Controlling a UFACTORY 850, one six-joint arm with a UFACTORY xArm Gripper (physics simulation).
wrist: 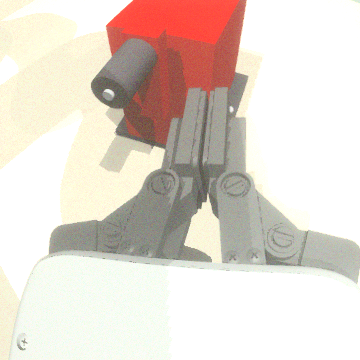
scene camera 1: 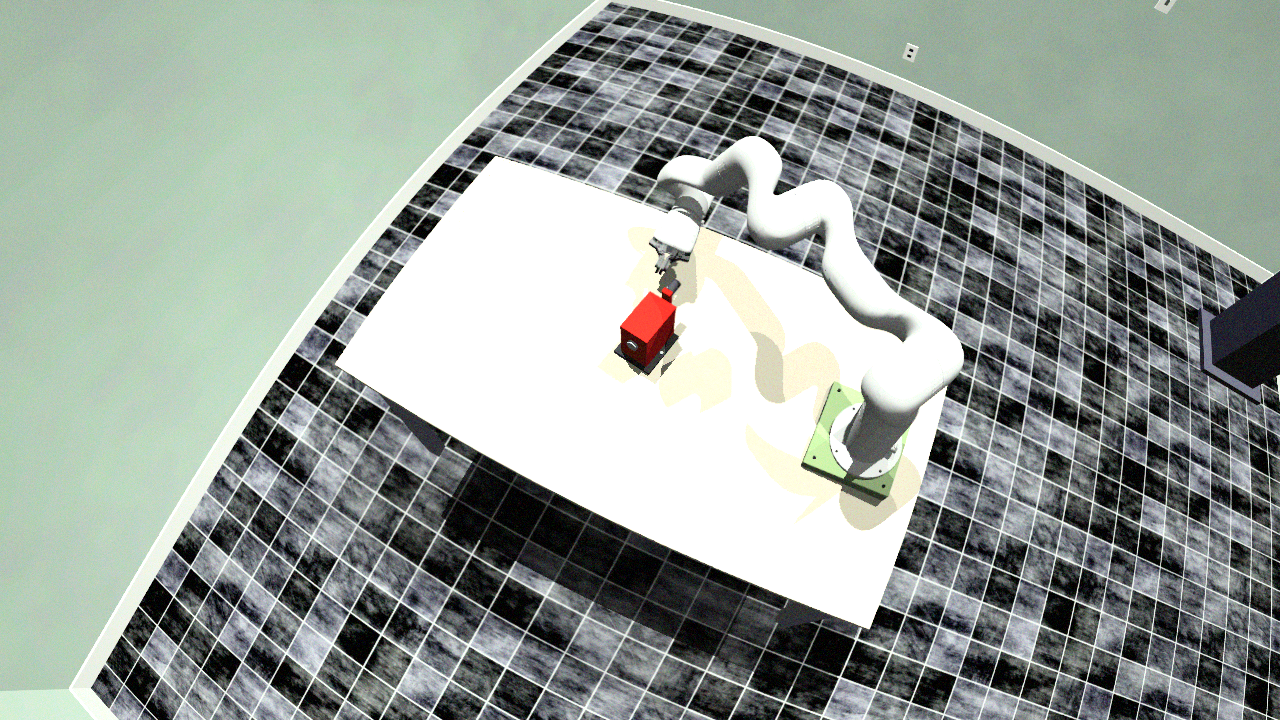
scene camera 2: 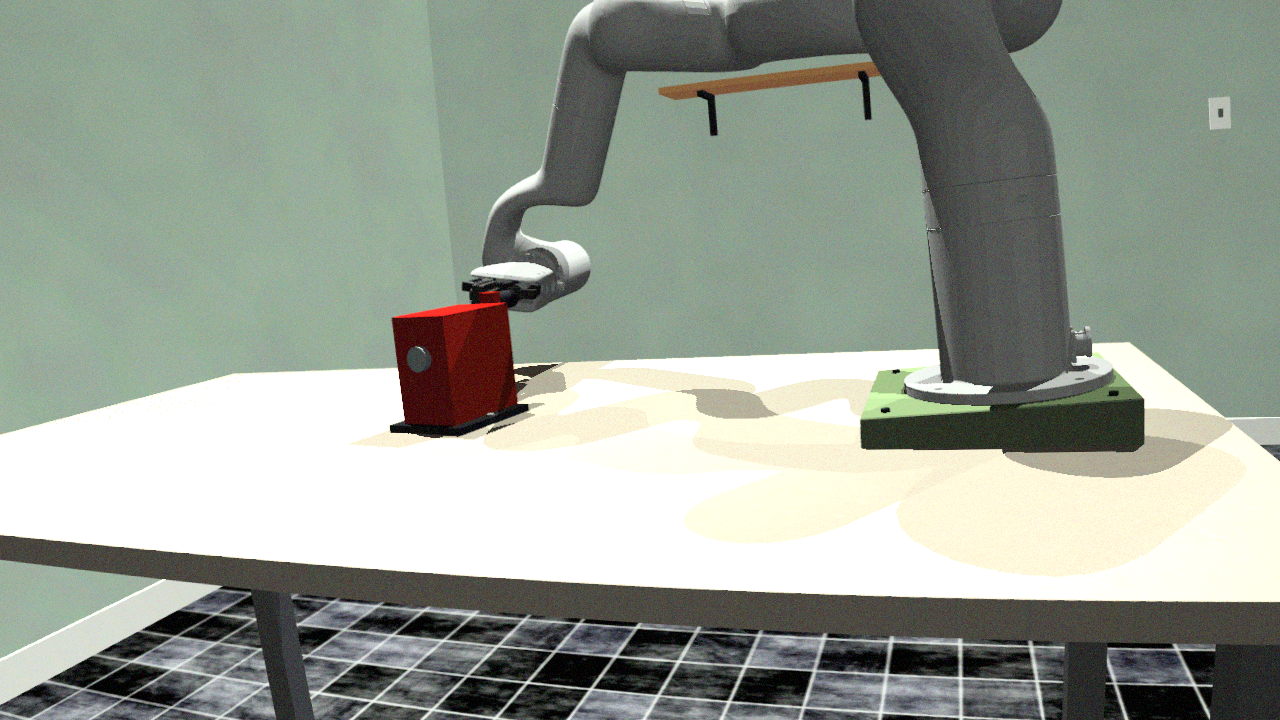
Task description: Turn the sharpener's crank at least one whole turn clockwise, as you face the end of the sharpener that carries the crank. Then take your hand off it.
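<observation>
The red box-shaped sharpener (scene camera 1: 648, 324) (scene camera 2: 458, 368) (wrist: 200, 52) stands upright on its dark base plate. A grey disc (scene camera 1: 631, 344) (scene camera 2: 418, 359) is on the end away from the crank. The crank's dark cylindrical handle (scene camera 1: 670, 286) (wrist: 126, 72) is up near the body's top and points out from the crank end; in scene camera 2 it is mostly lost against the gripper. My gripper (scene camera 1: 660, 268) (wrist: 211, 110) is shut and empty beside the crank end. In the wrist view its fingers are right of the handle, with a gap between. Whether the fingertips touch the crank's arm I cannot tell.
The white table (scene camera 1: 501, 268) (scene camera 2: 268, 501) carries the sharpener and the arm's green base plate (scene camera 1: 821, 445) (scene camera 2: 1002, 428). The arm arches over the table's far side. A wooden wall shelf (scene camera 2: 769, 80) hangs behind it, and a dark object (scene camera 1: 1244, 344) stands off the table.
</observation>
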